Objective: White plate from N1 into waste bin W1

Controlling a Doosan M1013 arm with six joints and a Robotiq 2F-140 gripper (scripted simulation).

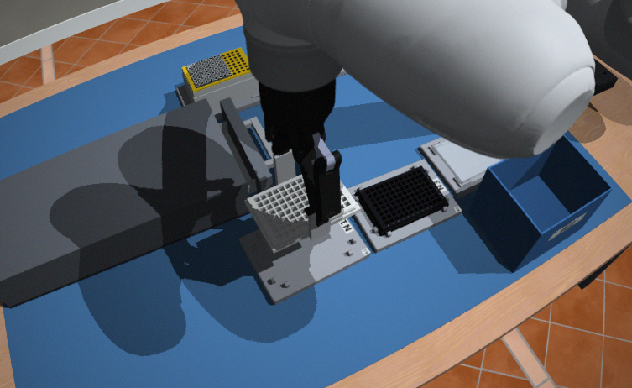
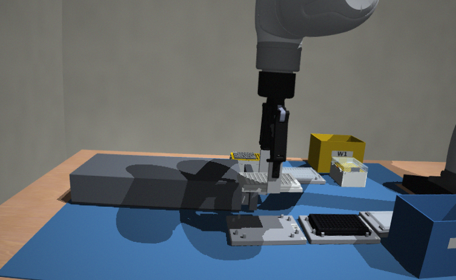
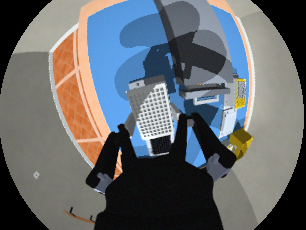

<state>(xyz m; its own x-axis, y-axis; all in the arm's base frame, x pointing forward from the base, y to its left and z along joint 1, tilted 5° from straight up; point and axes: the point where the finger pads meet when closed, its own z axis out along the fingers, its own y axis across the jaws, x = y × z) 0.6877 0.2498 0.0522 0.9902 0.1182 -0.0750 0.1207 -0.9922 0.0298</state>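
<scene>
Right now my hand is 32 cm past the yellow bin W1, 54 cm to the left of it and 10 cm above it. The rest, counted from my hand: white plate (2 cm below); then black plate (18 cm behind, 2 cm to the right, 12 cm below); then work nest N1 (14 cm below).
</scene>
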